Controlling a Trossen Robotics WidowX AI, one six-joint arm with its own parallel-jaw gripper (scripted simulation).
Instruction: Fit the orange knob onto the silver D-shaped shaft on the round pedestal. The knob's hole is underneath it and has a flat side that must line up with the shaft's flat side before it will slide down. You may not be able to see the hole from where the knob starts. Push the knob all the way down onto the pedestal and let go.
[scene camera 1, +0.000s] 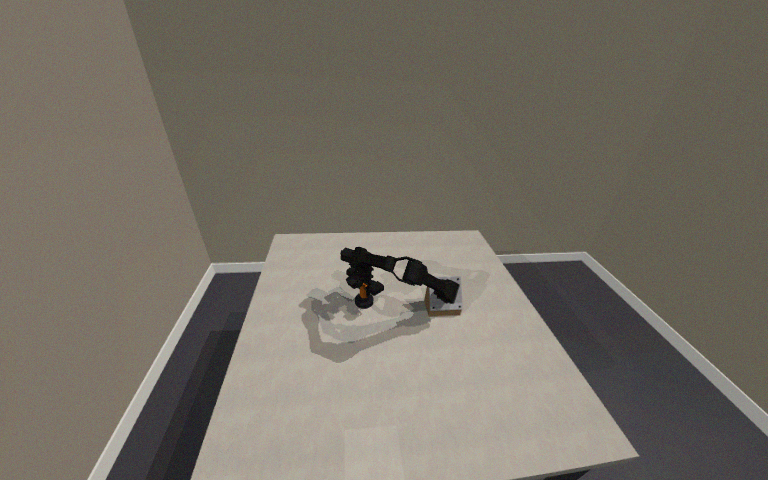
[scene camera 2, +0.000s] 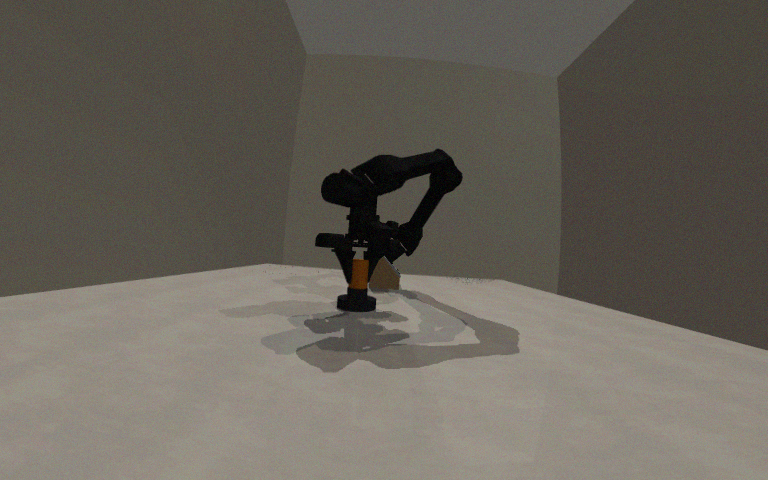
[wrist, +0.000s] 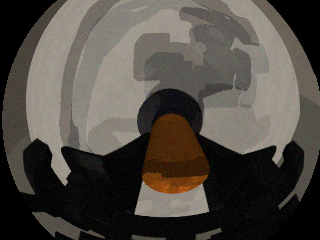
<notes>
My gripper (scene camera 2: 357, 283) holds an orange knob (wrist: 174, 162). Also in view: a round pedestal (scene camera 2: 356, 300).
My gripper also shows in the wrist view (wrist: 171, 137). The round pedestal shows as well in the wrist view (wrist: 167, 100).
</notes>
